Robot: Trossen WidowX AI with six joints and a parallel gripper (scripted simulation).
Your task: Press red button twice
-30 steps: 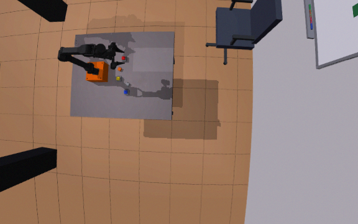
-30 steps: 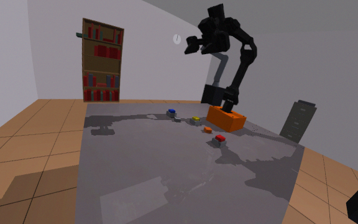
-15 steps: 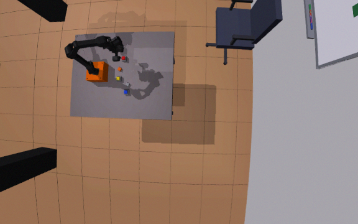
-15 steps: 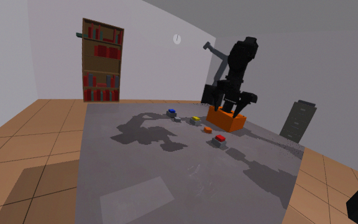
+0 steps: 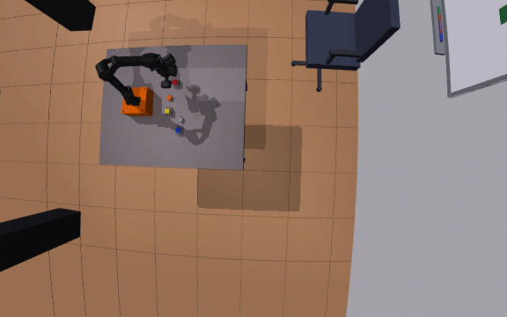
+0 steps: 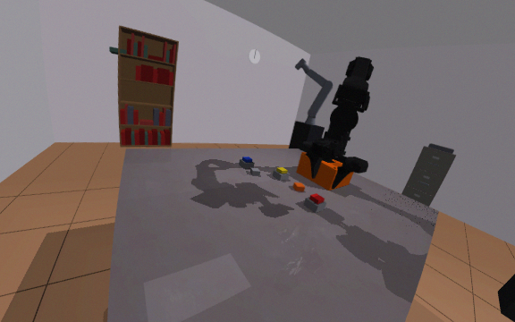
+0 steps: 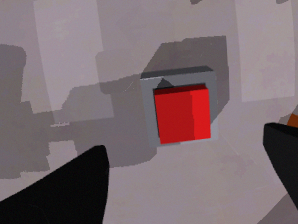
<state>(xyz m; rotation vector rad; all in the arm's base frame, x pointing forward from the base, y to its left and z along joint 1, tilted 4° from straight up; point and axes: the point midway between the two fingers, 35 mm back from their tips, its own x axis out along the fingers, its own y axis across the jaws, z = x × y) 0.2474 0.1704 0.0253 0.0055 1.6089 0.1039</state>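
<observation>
The red button lies 10 mm behind my gripper tip and 60 mm below it. From my gripper tip the other things lie so: grey block 60 mm ahead, 260 mm to the right, 80 mm below; orange block 40 mm behind, 110 mm to the right, 80 mm below; yellow button 40 mm behind, 210 mm to the right, 60 mm below.
</observation>
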